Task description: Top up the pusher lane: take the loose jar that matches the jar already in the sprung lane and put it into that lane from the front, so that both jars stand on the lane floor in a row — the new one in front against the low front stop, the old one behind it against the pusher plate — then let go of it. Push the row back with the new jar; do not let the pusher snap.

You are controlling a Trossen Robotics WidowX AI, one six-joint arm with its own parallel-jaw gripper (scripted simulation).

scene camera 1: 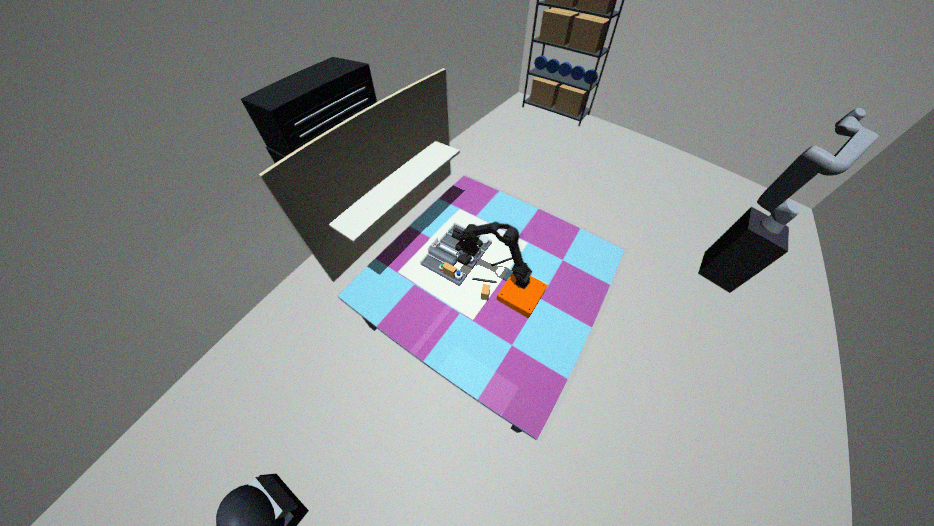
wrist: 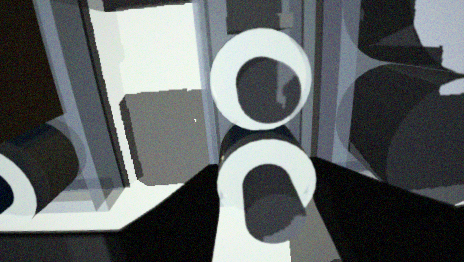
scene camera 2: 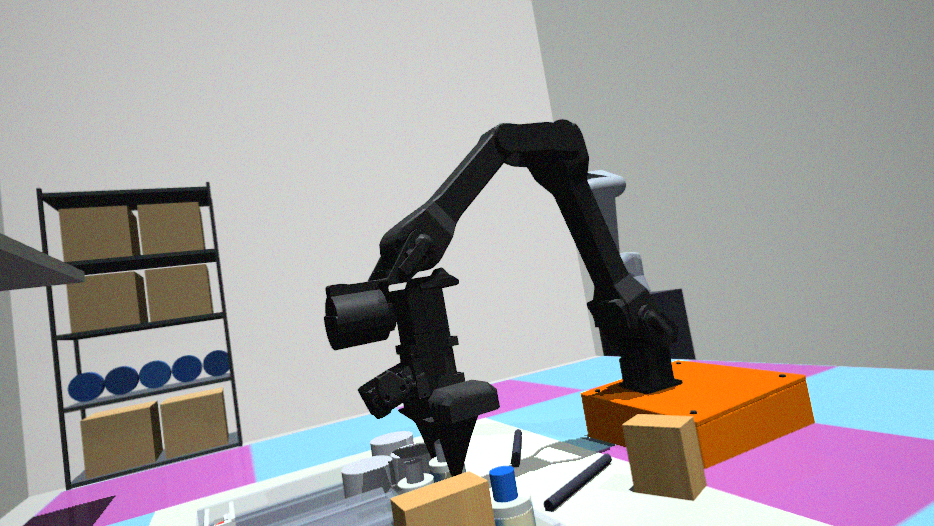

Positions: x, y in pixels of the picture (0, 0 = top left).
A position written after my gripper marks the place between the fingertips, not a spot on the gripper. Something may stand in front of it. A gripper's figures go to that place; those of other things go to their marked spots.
Labels:
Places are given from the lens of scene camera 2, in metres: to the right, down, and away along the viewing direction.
my gripper [scene camera 2: 448, 471]: -0.02, 0.23, 0.56
tan block [scene camera 2: 664, 457]: 0.20, 0.19, 0.50

